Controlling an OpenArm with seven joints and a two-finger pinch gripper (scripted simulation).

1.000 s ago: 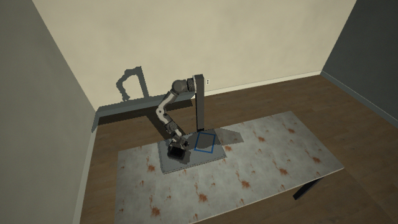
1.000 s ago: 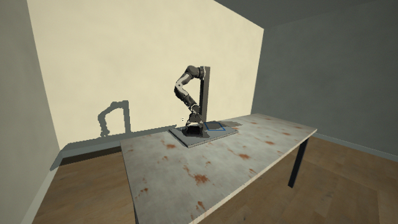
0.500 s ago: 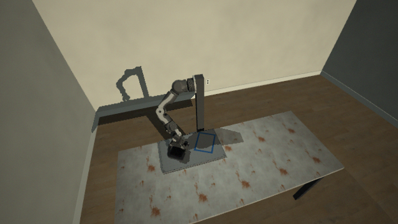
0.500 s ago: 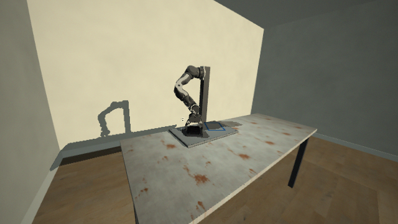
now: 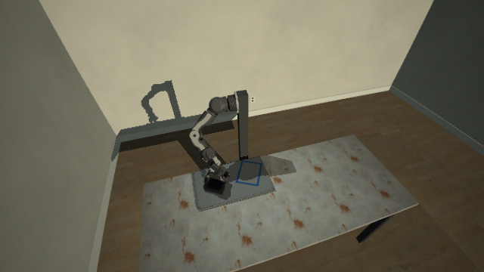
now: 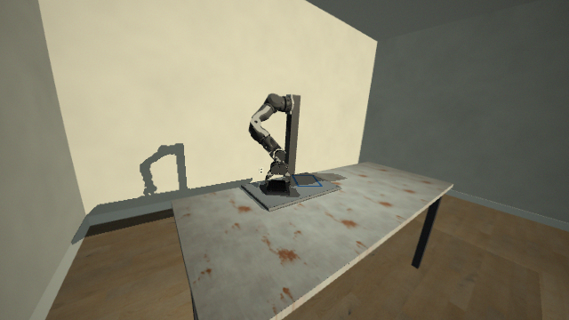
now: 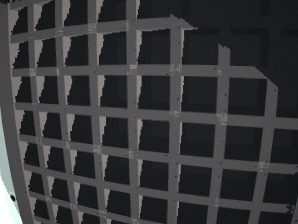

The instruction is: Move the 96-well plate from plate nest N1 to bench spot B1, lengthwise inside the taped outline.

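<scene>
Now: hand right at the dark 96-well plate. The rest, counted from my hand: dark plate nest 1 cm below; then small white label 8 cm to the left, 4 cm behind, 1 cm below.
</scene>
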